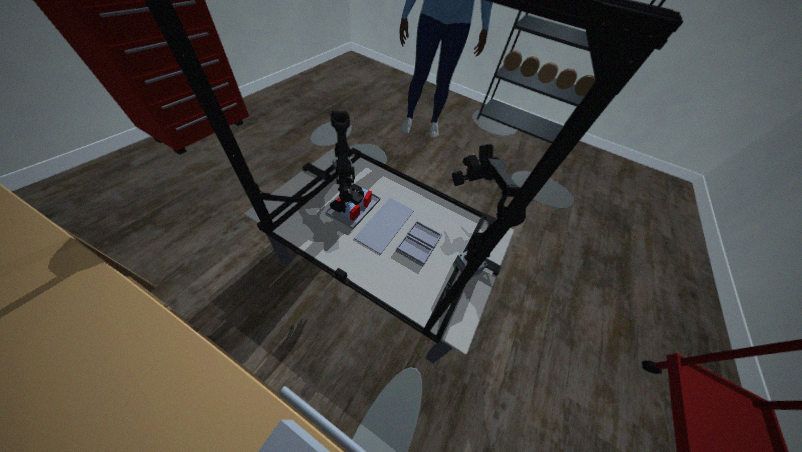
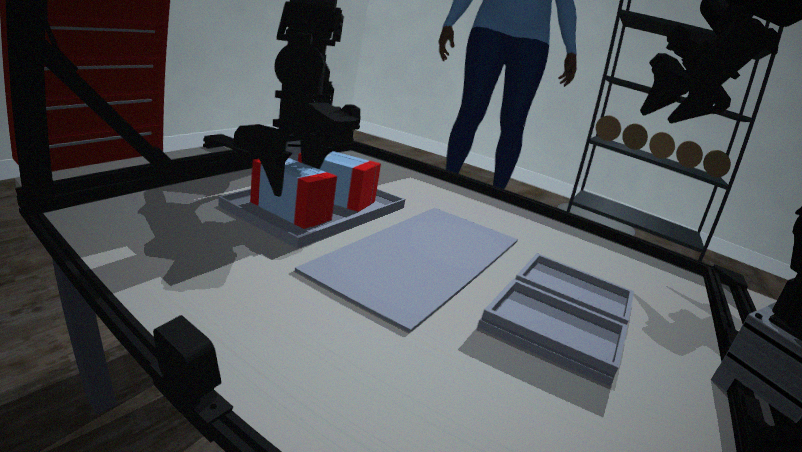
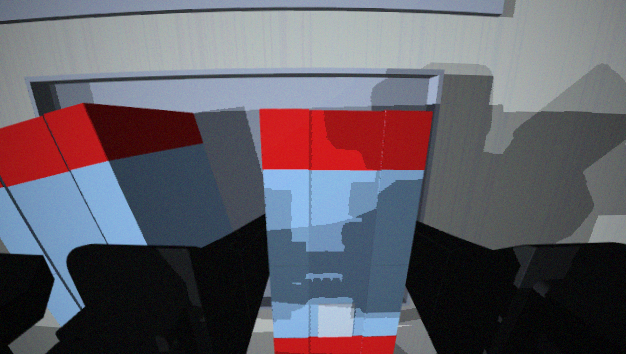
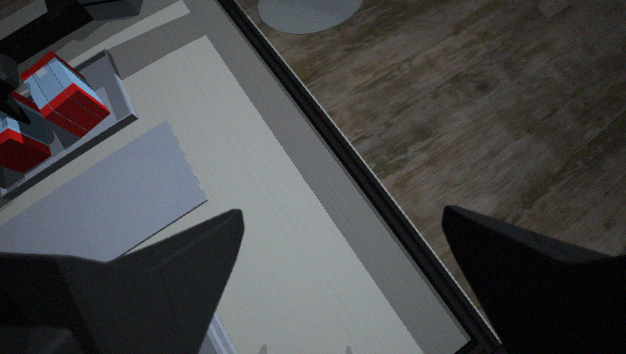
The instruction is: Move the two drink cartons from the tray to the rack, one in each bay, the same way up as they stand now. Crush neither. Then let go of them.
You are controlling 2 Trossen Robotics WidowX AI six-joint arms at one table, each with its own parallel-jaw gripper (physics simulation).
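Places are measured from the left arm's base along level axes (x ahead, y left, z up), in metres.
Pixels of known places: left gripper, fingertip midpoint: (image 1: 347, 208) (image 2: 293, 192) (image 3: 330, 216) (image 4: 14, 131); right gripper, fingertip midpoint: (image 2: 655, 117) (image 4: 342, 218).
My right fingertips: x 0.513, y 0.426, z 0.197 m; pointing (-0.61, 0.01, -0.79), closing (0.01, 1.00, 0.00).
Ahead of a thing's pixels: the offset from my right fingertips to its top centre.
Two blue cartons with red ends stand side by side in the grey tray {0.472 m right, 0.221 m back, 0.236 m down} (image 1: 352, 225) (image 2: 365, 220) (image 3: 225, 73) (image 4: 70, 156). My left gripper (image 1: 352, 203) (image 2: 297, 178) (image 3: 330, 216) is shut on the nearer carton {0.522 m right, 0.190 m back, 0.178 m down} (image 2: 317, 202) (image 3: 345, 140) (image 4: 22, 152), one finger against each long side; it stands low in the tray. The other carton {0.433 m right, 0.247 m back, 0.178 m down} (image 2: 365, 188) (image 3: 50, 215) (image 4: 75, 110) stands apart beside one finger. The grey two-bay rack {0.254 m right, 0.126 m ahead, 0.232 m down} (image 1: 421, 243) (image 2: 544, 352) has two empty bays. My right gripper (image 2: 658, 116) (image 4: 342, 218) is open and empty, high above the table's far right.
A flat grey slab (image 1: 384, 224) (image 2: 407, 269) (image 4: 115, 190) lies between tray and rack. A black frame (image 2: 101, 303) runs along the table's edge, with a black box (image 2: 188, 353) on it. A person (image 1: 438, 56) (image 2: 499, 84) stands behind the table.
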